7 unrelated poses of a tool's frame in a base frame.
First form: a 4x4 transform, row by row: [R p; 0 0 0 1], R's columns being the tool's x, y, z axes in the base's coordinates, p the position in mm. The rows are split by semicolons.
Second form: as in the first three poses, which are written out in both.
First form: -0.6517, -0.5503, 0.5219, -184.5; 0.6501, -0.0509, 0.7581, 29.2; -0.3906, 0.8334, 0.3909, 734.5; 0, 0, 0, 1
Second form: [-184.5, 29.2, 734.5], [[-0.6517, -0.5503, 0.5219], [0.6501, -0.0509, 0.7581], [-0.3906, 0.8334, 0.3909]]
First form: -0.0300, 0.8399, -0.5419, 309.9; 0.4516, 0.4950, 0.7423, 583.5; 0.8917, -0.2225, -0.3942, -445.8; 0, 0, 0, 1
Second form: [309.9, 583.5, -445.8], [[-0.0300, 0.8399, -0.5419], [0.4516, 0.4950, 0.7423], [0.8917, -0.2225, -0.3942]]
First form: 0.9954, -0.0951, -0.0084, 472.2; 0.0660, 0.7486, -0.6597, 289.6; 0.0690, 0.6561, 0.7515, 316.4; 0, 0, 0, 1
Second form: [472.2, 289.6, 316.4], [[0.9954, -0.0951, -0.0084], [0.0660, 0.7486, -0.6597], [0.0690, 0.6561, 0.7515]]
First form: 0.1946, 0.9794, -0.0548, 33.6; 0.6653, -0.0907, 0.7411, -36.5; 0.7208, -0.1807, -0.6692, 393.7; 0, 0, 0, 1
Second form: [33.6, -36.5, 393.7], [[0.1946, 0.9794, -0.0548], [0.6653, -0.0907, 0.7411], [0.7208, -0.1807, -0.6692]]
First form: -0.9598, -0.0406, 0.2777, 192.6; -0.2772, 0.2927, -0.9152, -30.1; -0.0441, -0.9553, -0.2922, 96.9; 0, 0, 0, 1
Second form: [192.6, -30.1, 96.9], [[-0.9598, -0.0406, 0.2777], [-0.2772, 0.2927, -0.9152], [-0.0441, -0.9553, -0.2922]]
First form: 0.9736, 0.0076, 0.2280, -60.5; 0.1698, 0.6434, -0.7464, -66.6; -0.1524, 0.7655, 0.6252, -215.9; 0, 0, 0, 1
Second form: [-60.5, -66.6, -215.9], [[0.9736, 0.0076, 0.2280], [0.1698, 0.6434, -0.7464], [-0.1524, 0.7655, 0.6252]]
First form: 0.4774, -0.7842, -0.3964, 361.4; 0.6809, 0.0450, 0.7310, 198.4; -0.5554, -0.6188, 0.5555, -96.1; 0, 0, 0, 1
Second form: [361.4, 198.4, -96.1], [[0.4774, -0.7842, -0.3964], [0.6809, 0.0450, 0.7310], [-0.5554, -0.6188, 0.5555]]
